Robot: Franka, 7 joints.
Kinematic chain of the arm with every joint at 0, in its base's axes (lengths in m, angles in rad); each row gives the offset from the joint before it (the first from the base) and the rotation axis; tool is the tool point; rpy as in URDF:
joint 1: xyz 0 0 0.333 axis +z
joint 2: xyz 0 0 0 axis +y
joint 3: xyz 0 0 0.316 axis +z
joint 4: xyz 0.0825 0 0 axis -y
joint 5: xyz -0.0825 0 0.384 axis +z
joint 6: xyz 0 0 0 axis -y
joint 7: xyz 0.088 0 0 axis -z
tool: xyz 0 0 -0.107 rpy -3.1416 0 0
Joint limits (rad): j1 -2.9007..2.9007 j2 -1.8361..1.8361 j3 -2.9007..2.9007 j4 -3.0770..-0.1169 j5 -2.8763..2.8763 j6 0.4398..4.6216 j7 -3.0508..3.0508
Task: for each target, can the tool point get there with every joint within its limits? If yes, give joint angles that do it. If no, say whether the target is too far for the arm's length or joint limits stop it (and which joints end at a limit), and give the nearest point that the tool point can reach.
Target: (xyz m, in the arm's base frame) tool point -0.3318 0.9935 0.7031
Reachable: no: too far | nearest point -0.2562 0.7672 0.6188 | short by 0.253 m
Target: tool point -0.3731 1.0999 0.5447
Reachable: no: too far | nearest point -0.2711 0.7993 0.4868 | short by 0.323 m
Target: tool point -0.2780 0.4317 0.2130
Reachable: yes | joints 2.1114 0.3001 0.1238 -2.3239 1.2583 2.8332 1.5798
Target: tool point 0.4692 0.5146 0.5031
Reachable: yes | joints -0.0031 1.2508 1.8148 -1.2577 1.9166 3.4682 -0.2886
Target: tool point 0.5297 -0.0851 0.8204
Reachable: yes | joints 0.7285 0.0230 -0.7065 -1.2866 1.8782 3.3609 0.7873
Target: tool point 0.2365 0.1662 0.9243
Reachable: yes | joints -0.9488 -1.0416 0.5071 -1.6415 0.0619 1.9506 -1.4759
